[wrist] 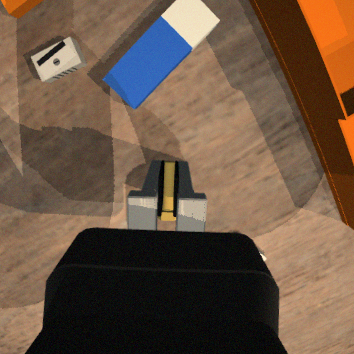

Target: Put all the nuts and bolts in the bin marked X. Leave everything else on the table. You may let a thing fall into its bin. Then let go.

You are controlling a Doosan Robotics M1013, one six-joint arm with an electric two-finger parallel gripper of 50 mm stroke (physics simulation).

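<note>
Looking at the picture, I find my gripper in it. An orange bin marked X is there as well, and so is a pencil sharpener.
</note>
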